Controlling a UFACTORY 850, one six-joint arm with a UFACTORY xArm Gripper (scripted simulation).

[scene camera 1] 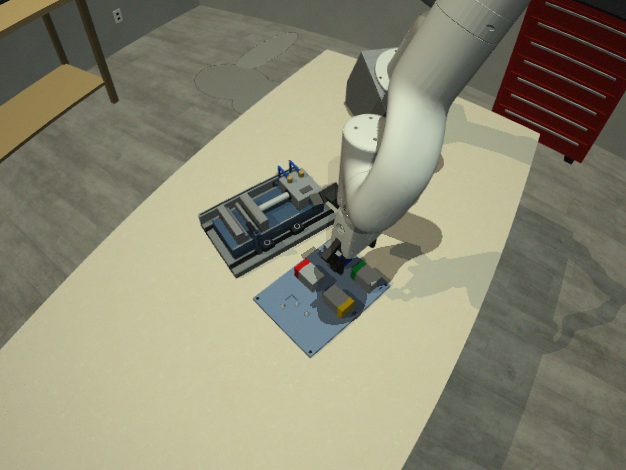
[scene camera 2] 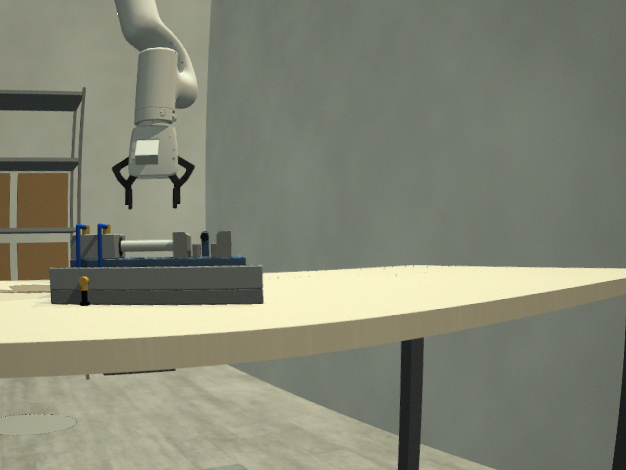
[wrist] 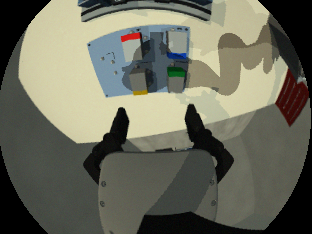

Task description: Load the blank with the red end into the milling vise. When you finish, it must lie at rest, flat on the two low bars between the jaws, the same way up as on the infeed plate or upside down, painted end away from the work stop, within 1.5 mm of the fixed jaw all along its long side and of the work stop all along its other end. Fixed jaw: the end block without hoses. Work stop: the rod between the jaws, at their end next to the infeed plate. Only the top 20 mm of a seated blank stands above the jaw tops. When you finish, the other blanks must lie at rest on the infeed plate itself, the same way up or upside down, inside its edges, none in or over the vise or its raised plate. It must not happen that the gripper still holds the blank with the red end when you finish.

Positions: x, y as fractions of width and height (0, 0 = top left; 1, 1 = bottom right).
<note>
In view: my gripper (scene camera 1: 0.56, 0.55).
My gripper is seen too in the wrist view (wrist: 0.50, 0.48).
</note>
